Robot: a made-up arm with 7 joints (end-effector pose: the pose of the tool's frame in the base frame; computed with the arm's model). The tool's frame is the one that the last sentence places. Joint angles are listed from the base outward.
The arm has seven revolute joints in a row. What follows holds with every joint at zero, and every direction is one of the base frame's. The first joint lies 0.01 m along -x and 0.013 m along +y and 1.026 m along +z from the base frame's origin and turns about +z. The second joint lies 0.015 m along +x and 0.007 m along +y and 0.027 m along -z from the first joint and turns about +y. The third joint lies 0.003 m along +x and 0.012 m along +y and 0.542 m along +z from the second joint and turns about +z. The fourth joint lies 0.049 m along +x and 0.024 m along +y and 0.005 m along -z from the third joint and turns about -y. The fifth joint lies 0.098 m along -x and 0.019 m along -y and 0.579 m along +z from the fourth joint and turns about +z. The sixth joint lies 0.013 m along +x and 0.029 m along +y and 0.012 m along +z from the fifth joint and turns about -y. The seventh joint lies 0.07 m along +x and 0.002 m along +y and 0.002 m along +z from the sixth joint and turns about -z. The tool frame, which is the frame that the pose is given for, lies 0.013 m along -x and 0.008 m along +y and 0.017 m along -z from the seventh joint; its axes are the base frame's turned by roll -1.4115, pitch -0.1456 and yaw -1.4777 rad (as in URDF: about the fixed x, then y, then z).
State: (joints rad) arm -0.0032 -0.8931 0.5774 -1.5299 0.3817 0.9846 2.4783
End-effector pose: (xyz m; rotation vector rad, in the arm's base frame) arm -0.1175 0.4669 1.8122 -0.2435 -2.0088 2.3590
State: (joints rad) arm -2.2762 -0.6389 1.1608 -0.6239 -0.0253 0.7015 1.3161
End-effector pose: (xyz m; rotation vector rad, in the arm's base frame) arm 0.6367 0.1451 1.9178 -0.3554 -0.8484 2.1891
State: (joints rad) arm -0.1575 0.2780 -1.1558 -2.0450 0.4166 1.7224 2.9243
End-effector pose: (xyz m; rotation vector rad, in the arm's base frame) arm 0.2940 -0.6451 1.2129 -0.9560 -0.4570 0.0714
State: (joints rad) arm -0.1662 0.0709 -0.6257 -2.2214 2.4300 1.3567 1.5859
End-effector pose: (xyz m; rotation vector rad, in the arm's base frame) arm 0.5022 -0.4537 1.2215 -1.0491 -2.5688 -1.2091
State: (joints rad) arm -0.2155 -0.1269 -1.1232 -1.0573 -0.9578 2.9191 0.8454
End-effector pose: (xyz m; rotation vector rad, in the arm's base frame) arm 0.0911 -0.4616 1.9492 -0.0399 0.8318 2.8663
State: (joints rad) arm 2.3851 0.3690 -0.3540 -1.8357 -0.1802 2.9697 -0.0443
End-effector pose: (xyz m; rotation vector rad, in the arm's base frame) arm -0.4814 0.6901 1.2308 -0.4682 -0.6203 0.4072
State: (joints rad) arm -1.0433 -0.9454 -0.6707 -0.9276 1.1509 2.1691 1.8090
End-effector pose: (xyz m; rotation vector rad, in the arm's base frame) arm -0.5631 0.3940 1.9339 2.0448 0.4769 -0.5273
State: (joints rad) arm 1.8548 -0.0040 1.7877 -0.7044 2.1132 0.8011 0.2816
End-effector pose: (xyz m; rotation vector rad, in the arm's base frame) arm -0.2981 -0.1696 2.1194 0.5573 0.7484 -1.9764
